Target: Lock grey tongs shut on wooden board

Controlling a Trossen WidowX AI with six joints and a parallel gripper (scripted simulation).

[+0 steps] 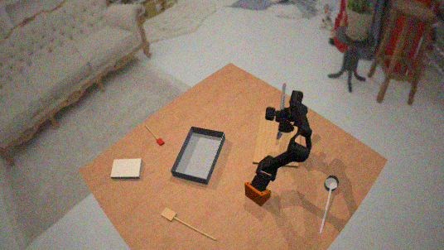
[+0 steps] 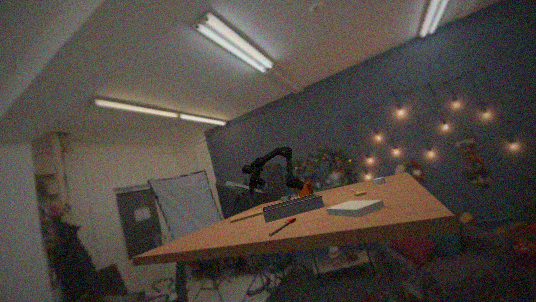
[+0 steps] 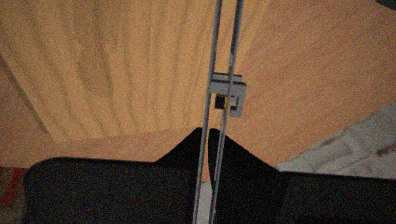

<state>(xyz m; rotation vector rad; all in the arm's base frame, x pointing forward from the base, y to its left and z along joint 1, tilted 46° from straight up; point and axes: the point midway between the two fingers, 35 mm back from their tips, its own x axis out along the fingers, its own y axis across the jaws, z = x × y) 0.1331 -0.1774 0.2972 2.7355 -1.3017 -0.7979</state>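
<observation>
Right now the wooden board is 13 cm below my gripper tip and 1 cm behind it. Also, from my gripper tip: red-headed spatula: 53 cm ahead, 44 cm to the left, 13 cm below; then grey roasting tin: 36 cm to the left, 23 cm ahead, 11 cm below; then white block: 70 cm to the left, 48 cm ahead, 13 cm below.
</observation>
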